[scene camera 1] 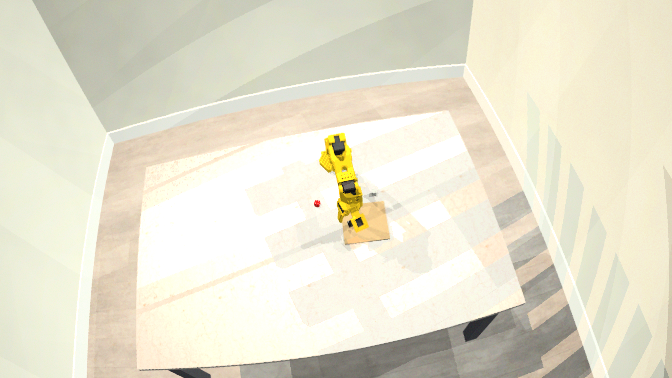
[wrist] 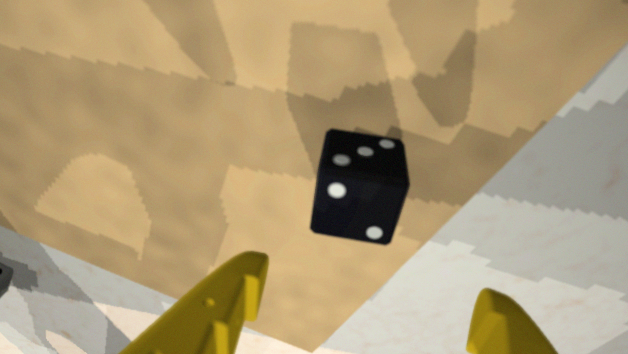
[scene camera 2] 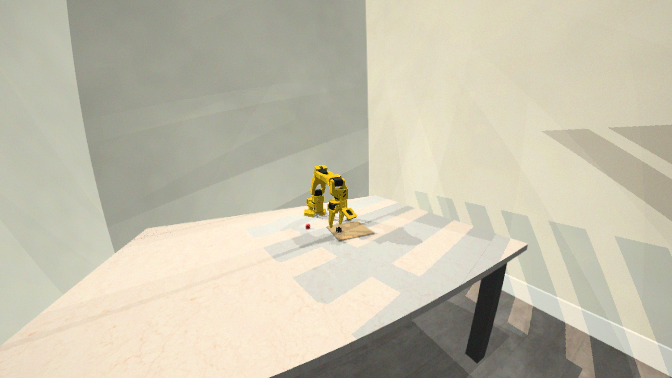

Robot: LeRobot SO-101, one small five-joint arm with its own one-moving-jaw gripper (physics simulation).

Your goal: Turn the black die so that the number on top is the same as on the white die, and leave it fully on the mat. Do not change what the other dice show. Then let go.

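Seen in the pictures: hand, tool point: (wrist: 264,278) (scene camera 2: 339,223); arm's base, link origin: (scene camera 2: 316,214).
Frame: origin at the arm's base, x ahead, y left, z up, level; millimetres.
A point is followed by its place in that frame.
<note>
The black die (scene camera 1: 350,224) @(x 252, y 1, z 18 mm) (scene camera 2: 339,230) @(x 254, y 1, z 13 mm) (wrist: 360,187) @(x 250, y 4, z 20 mm) stands on the tan mat (scene camera 1: 377,231) @(x 286, y 78, z 4 mm) (scene camera 2: 361,232) @(x 293, y 71, z 4 mm) (wrist: 115,115) @(x 232, y 55, z 4 mm), close to one corner. In the wrist view one face shows three pips and the adjoining face shows two; I cannot tell surely which is on top. My gripper (scene camera 1: 346,221) @(x 230, y 13, z 29 mm) (scene camera 2: 336,225) @(x 230, y 13, z 29 mm) (wrist: 371,277) is partly open, its jaws apart with nothing pressed between them. The black die shows beyond the tips. The white die (scene camera 1: 373,194) @(x 151, y 95, z 7 mm) (wrist: 4,276) @(x 149, y 90, z 4 mm) looks grey, beside the mat; part of it is cut off in the wrist view and its top number is not readable.
A red die (scene camera 1: 317,203) @(x 151, y -87, z 16 mm) (scene camera 2: 308,226) @(x 155, y -88, z 11 mm) lies on the table (scene camera 1: 215,310) @(x 466, y -458, z 0 mm) (scene camera 2: 200,310) @(x 469, y -416, z 0 mm), off the mat and to the left of the arm. The arm's yellow base stands behind the mat. Stripes of light and shadow cross the table and mat.
</note>
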